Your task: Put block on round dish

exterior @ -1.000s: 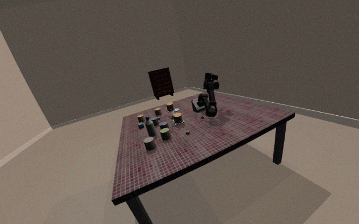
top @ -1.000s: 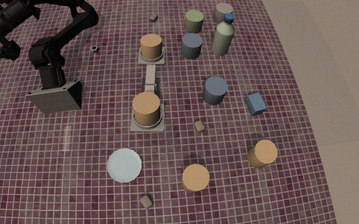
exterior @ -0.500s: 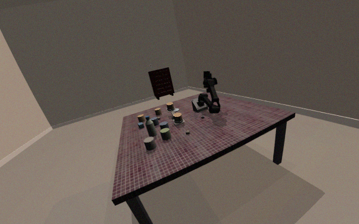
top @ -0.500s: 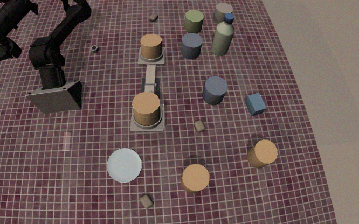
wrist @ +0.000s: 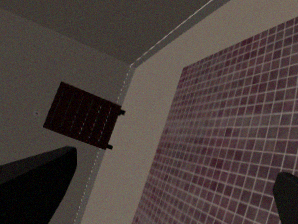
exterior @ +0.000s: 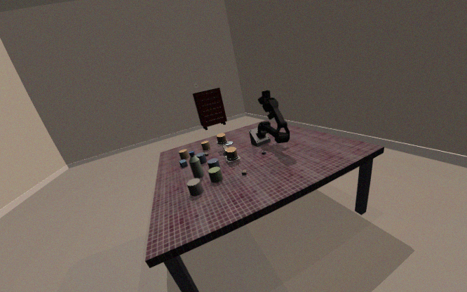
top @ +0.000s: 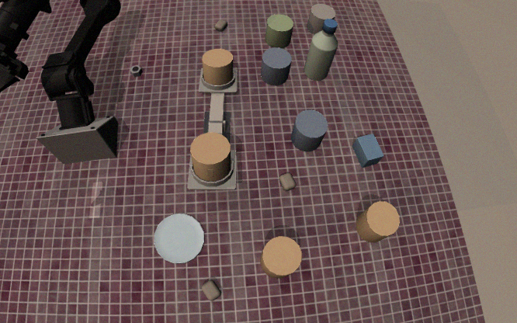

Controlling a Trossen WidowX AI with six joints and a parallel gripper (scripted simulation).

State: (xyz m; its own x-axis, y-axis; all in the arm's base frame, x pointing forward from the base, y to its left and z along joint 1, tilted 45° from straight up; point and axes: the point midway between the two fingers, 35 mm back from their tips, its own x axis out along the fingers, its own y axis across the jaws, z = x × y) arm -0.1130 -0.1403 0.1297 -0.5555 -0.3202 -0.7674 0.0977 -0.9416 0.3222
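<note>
Now: the grey block 450 mm ahead of my gripper tip, 130 mm to the left of it and 210 mm below it. From my gripper tip the other things lie so: green cylinder (630 mm ahead, 280 mm to the left, 220 mm below); nut (240 mm ahead, 210 mm to the left, 240 mm below); round pale dish (310 mm ahead, 230 mm to the right, 250 mm below).
</note>
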